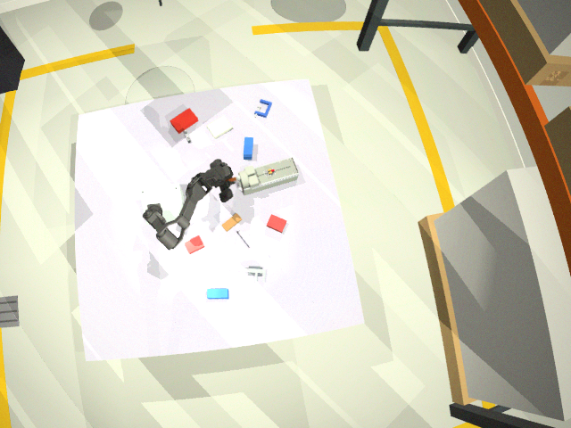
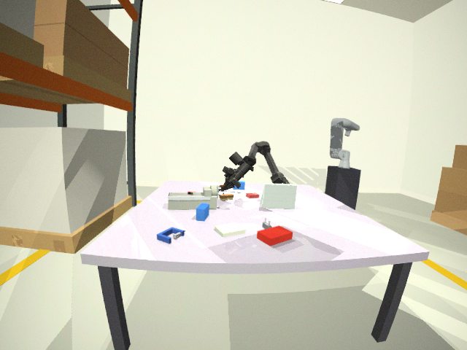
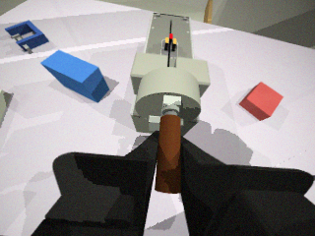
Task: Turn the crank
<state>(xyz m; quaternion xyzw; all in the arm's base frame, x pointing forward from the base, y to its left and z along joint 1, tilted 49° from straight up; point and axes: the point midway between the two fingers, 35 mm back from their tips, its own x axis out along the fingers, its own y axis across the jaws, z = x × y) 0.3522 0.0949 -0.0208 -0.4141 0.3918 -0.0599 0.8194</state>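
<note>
My gripper tip is now 10 mm below the crank. Round my gripper tip: red pointer: 170 mm ahead, 40 mm to the left, 10 mm below; orange-brown crank handle: 20 mm behind, 20 mm above; brown block: 170 mm to the right, 80 mm below, 30 mm behind.
</note>
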